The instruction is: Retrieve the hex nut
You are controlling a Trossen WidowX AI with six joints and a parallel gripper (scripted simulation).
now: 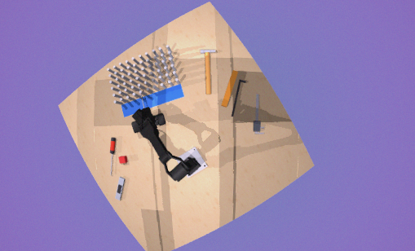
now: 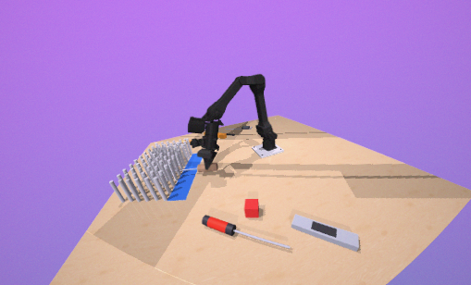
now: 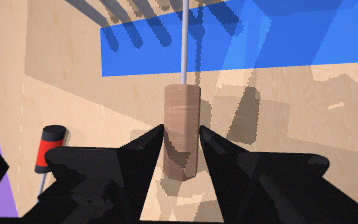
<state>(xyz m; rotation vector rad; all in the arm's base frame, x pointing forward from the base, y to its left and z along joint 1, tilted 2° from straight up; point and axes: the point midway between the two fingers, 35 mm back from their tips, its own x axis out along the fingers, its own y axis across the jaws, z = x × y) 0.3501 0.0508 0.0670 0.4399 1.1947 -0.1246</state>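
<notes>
Right now my gripper tip is 9 cm short of the blue taped strip, 8 cm to the left of it and 4 cm above it. Also, from my gripper tip: red cube 9 cm behind, 28 cm to the left, 2 cm below; flat grey bar 22 cm behind, 44 cm to the left, 2 cm below; thin metal rod tool 10 cm ahead, 4 cm to the right.
</notes>
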